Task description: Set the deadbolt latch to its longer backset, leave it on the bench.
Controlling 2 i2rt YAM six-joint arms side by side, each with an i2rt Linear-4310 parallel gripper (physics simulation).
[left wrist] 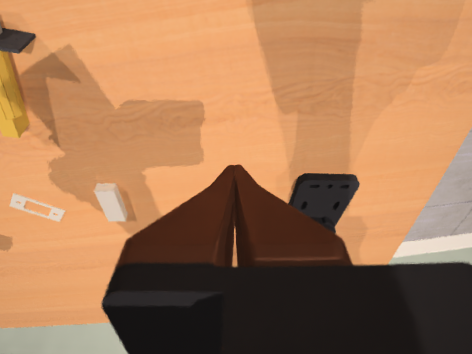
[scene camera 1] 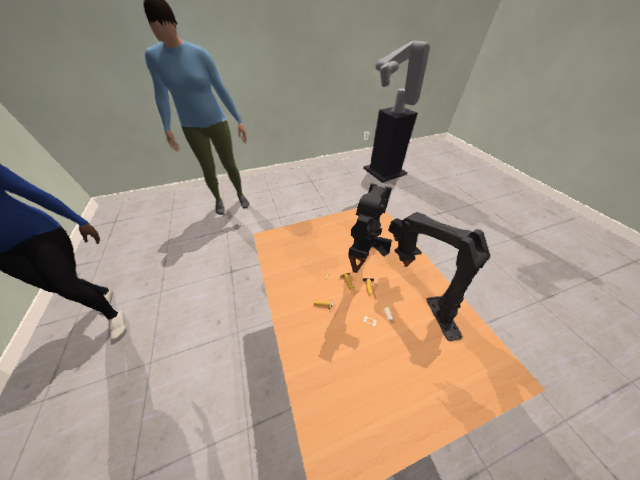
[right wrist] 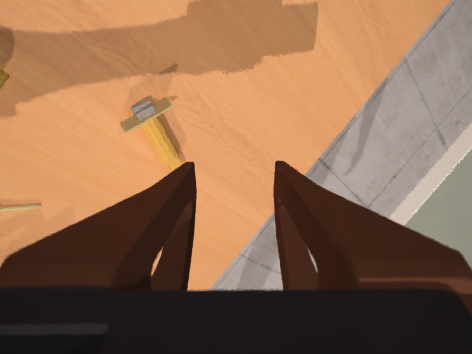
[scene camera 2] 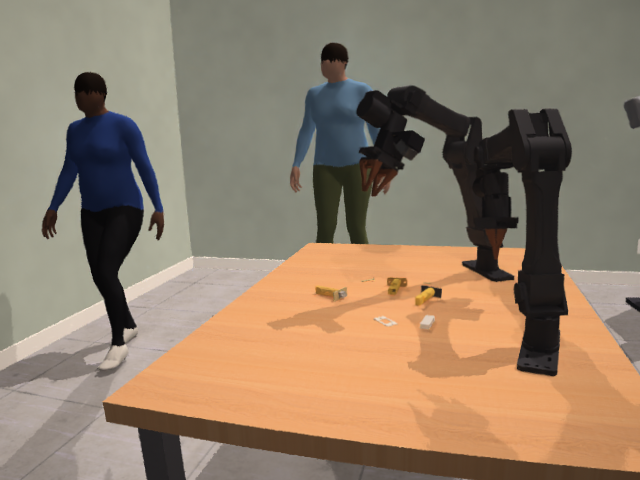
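Observation:
A yellow latch with a brass plate and grey bolt [scene camera 1: 323,304] [scene camera 2: 329,292] [right wrist: 161,143] lies leftmost on the bench [scene camera 1: 336,423] [scene camera 2: 232,382]. A second yellow latch with a bronze-coloured plate [scene camera 1: 348,281] [scene camera 2: 395,286] lies in the middle. A third yellow latch [scene camera 1: 369,287] [scene camera 2: 424,296] [left wrist: 11,95] has a black plate. Backset lengths are too small to read. My left gripper [scene camera 1: 406,265] [scene camera 2: 495,257] [left wrist: 234,176] is shut and empty, above the bench right of the latches. My right gripper [scene camera 1: 355,269] [scene camera 2: 371,192] [right wrist: 234,176] is partly open and empty, high above the bench.
A white block [scene camera 1: 388,313] [scene camera 2: 427,322] [left wrist: 111,202] and a flat white slotted plate [scene camera 2: 392,324] [left wrist: 57,214] lie in front of the latches in scene camera 2. A thin strip [scene camera 1: 327,276] [scene camera 2: 367,279] [right wrist: 20,207] lies behind them. Two people stand beyond the bench.

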